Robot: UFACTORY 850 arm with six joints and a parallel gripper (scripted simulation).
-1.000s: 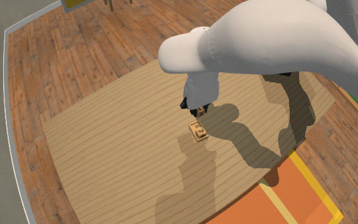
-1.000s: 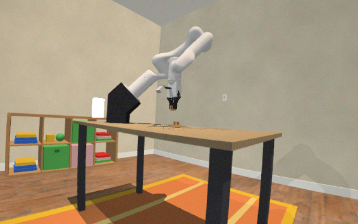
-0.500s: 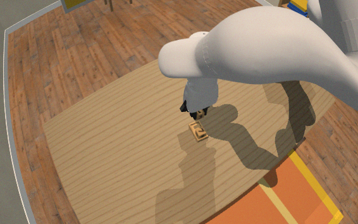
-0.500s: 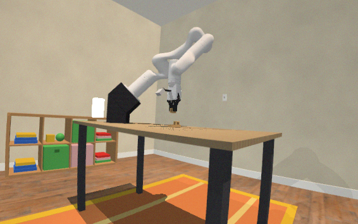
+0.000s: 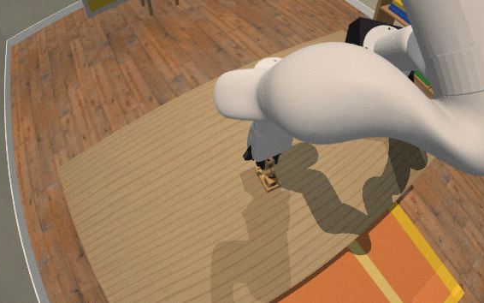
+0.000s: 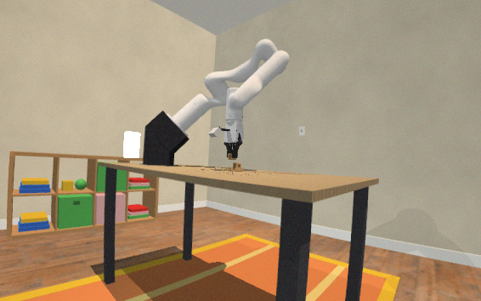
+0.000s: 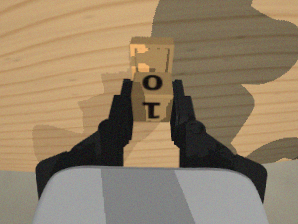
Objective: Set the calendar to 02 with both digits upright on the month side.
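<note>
The wooden calendar tray is 70 mm below my hand and 20 mm to the left of it. From my hand the other things lie so: wooden cube (20 mm below).
</note>
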